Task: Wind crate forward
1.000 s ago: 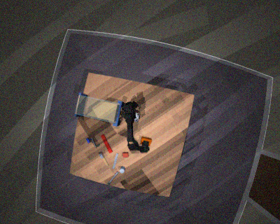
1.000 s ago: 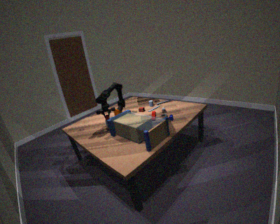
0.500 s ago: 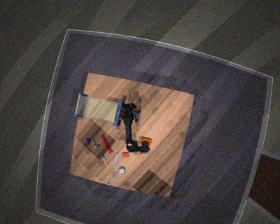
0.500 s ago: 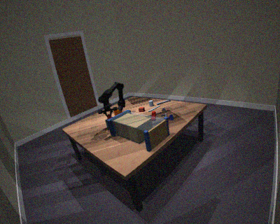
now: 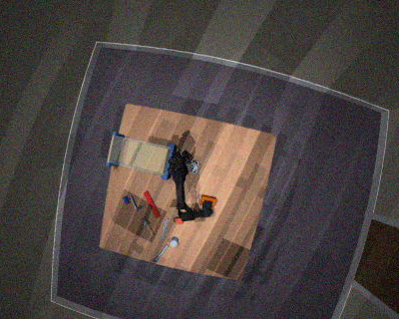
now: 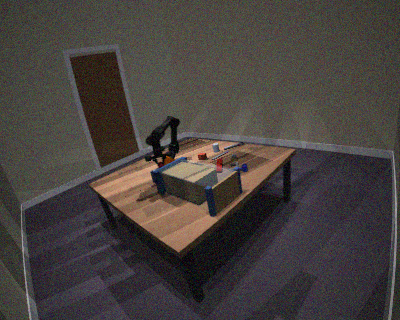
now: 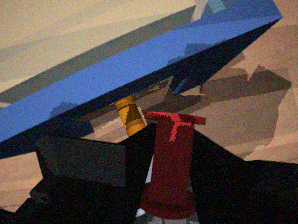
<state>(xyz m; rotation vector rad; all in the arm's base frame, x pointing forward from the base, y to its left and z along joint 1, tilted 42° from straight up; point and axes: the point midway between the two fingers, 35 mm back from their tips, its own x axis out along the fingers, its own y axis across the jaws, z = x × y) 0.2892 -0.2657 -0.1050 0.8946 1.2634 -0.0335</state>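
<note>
My gripper tip is 5 cm short of the blue frame, 3 cm to the right of it and 3 cm above it. From my gripper tip the other things lie so: grey hand winch 13 cm behind, 2 cm to the left, 10 cm below; then red knob 2 cm behind, 1 cm to the left; then red-knobbed winch handle 5 cm behind, 2 cm to the left, 3 cm below.
</note>
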